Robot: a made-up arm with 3 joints. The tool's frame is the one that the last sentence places.
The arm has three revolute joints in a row. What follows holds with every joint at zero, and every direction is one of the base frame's.
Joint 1 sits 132.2 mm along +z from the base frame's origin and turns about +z.
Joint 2 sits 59.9 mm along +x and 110.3 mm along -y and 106.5 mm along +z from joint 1 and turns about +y.
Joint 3 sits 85.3 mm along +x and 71.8 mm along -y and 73 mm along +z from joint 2 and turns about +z.
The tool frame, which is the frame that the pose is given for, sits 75.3 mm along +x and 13.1 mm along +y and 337.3 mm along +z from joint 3; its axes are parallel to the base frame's.
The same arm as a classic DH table. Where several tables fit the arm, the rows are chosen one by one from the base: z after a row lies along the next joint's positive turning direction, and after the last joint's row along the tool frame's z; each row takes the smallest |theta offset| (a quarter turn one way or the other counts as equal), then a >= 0, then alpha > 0; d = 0 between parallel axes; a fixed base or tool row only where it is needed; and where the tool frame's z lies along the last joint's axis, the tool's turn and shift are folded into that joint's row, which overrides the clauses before.
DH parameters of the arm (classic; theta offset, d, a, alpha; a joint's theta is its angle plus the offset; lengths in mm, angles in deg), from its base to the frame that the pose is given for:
joint 1: 0 238.7 59.9 -90
joint 2: 0 -182.1 85.3 90
joint 3: 9.87 0 76.4 0
tool (fixed): -9.87 410.3 0 0

